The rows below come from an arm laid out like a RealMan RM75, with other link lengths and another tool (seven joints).
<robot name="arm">
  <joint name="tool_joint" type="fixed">
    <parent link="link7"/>
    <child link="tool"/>
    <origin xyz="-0.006 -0.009 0.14" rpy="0.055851 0 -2.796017"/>
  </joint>
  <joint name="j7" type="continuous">
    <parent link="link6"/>
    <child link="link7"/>
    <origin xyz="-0.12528 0 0" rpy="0 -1.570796 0"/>
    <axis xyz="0 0 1"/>
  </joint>
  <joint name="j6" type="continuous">
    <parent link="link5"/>
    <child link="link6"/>
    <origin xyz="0 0 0" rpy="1.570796 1.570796 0"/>
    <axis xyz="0 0 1"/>
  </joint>
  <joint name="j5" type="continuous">
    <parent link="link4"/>
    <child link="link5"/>
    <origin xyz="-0.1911 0 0" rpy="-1.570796 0 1.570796"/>
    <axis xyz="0 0 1"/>
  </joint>
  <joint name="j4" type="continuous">
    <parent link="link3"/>
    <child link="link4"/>
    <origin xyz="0 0 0" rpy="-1.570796 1.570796 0"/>
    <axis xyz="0 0 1"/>
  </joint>
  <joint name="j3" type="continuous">
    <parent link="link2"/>
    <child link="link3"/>
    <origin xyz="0 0.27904 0" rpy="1.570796 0 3.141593"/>
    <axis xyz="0 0 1"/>
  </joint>
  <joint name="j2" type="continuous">
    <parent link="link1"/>
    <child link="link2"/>
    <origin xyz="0 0 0" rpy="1.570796 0 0"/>
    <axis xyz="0 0 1"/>
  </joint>
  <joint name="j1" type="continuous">
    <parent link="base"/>
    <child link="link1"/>
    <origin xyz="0 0 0.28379" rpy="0 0 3.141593"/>
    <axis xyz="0 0 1"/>
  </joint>
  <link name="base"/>
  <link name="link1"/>
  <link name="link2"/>
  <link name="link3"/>
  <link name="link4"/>
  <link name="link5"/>
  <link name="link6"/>
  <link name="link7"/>
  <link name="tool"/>
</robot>
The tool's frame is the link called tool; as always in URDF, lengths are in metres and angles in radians. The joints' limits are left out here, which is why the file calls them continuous.
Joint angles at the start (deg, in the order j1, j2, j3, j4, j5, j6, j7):
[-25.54 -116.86 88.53 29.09 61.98 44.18 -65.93]
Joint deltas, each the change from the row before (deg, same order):
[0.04 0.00 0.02 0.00 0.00 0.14 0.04]
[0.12 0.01 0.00 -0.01 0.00 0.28 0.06]
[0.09 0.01 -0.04 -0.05 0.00 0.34 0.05]
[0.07 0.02 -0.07 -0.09 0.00 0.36 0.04]
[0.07 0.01 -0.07 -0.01 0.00 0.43 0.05]
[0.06 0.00 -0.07 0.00 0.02 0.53 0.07]
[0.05 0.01 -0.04 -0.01 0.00 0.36 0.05]
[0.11 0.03 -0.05 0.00 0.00 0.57 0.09]
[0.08 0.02 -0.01 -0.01 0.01 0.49 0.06]
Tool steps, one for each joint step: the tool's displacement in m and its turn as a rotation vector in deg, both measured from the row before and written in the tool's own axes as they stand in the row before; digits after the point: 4 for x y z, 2 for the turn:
[-0.0006 0.0001 -0.0002 -0.07 -0.10 0.03]
[-0.0010 -0.0002 -0.0006 -0.11 -0.16 -0.02]
[-0.0010 0.0001 -0.0005 -0.15 -0.19 -0.05]
[-0.0009 0.0000 -0.0006 -0.15 -0.18 -0.08]
[-0.0011 0.0008 -0.0005 -0.26 -0.22 -0.02]
[-0.0015 0.0013 -0.0004 -0.34 -0.31 0.03]
[-0.0010 0.0007 -0.0004 -0.22 -0.20 0.01]
[-0.0015 0.0009 -0.0007 -0.33 -0.31 0.02]
[-0.0016 0.0008 -0.0005 -0.28 -0.31 0.03]

